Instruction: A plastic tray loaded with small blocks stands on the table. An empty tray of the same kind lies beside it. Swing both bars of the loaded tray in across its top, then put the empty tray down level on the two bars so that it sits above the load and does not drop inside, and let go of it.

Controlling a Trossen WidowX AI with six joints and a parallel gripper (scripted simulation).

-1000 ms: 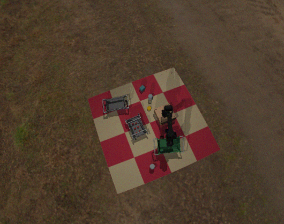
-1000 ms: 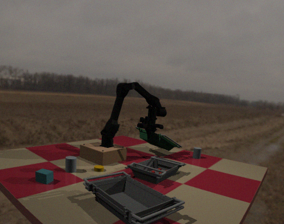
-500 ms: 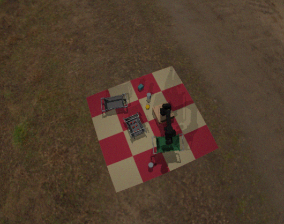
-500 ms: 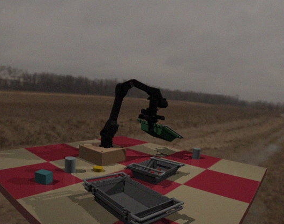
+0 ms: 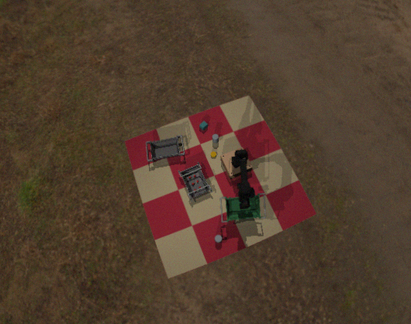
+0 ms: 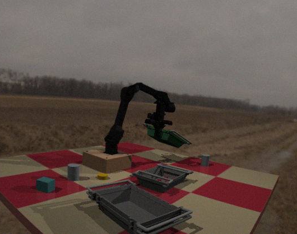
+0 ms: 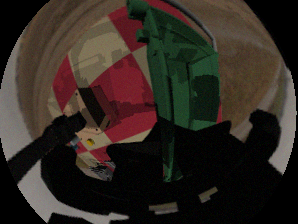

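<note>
My gripper tip is now 7 cm to the right of the green tray and 3 cm short of it. Also, from my gripper tip: yellow disc (49 cm to the right, 17 cm below, 4 cm behind); teal cube (78 cm to the right, 15 cm below, 11 cm behind).
</note>
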